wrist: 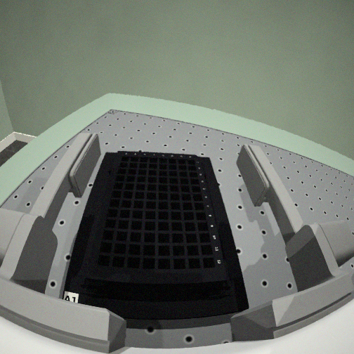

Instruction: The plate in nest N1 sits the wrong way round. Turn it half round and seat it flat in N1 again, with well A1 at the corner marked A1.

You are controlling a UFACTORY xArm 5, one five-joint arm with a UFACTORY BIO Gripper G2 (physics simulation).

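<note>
The black plate (155, 215) with square wells lies in the black nest N1 (200, 306) in the wrist view. Small white numbers run along its right edge, with 12 at the near end; small marks line its far edge. The white A1 label (71, 298) is at the nest's near left corner. My gripper (170, 170) is open, one finger on each side of the plate's far part, with a gap between each pad and the plate. The nest's inner walls are too dark to tell how the plate's edges sit.
The nest stands on a grey perforated board (265, 250) with a pale green border (200, 111) beyond it. A green wall (190, 50) is behind. Part of a light-rimmed dark object (17, 137) shows at the far left.
</note>
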